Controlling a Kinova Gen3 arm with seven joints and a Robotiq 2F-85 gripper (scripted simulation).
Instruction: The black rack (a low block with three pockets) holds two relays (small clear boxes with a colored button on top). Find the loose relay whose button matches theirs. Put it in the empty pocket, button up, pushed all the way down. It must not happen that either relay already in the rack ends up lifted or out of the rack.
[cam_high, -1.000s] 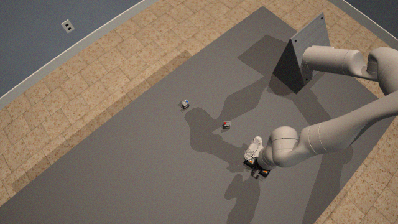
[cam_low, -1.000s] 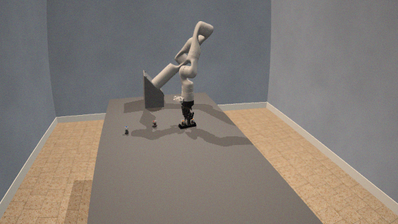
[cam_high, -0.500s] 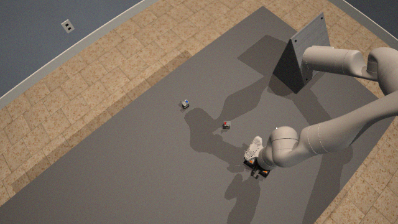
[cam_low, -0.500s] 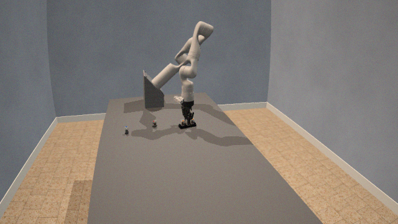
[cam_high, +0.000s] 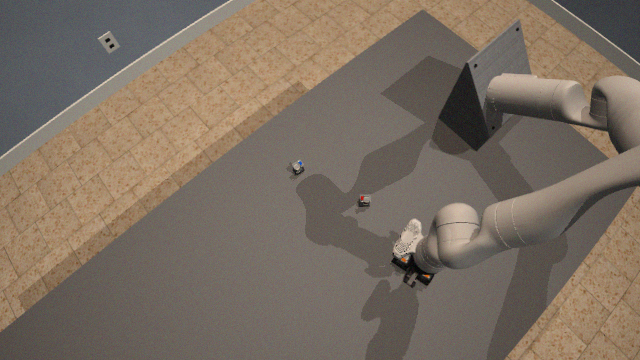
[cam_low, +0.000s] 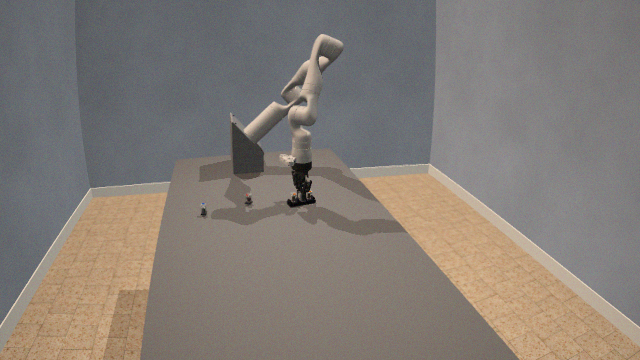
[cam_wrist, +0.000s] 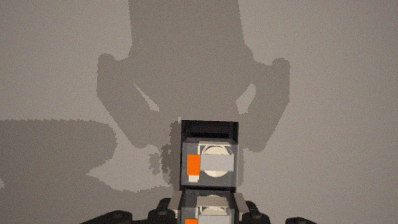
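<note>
My hand is 30 mm above the black rack.
</note>
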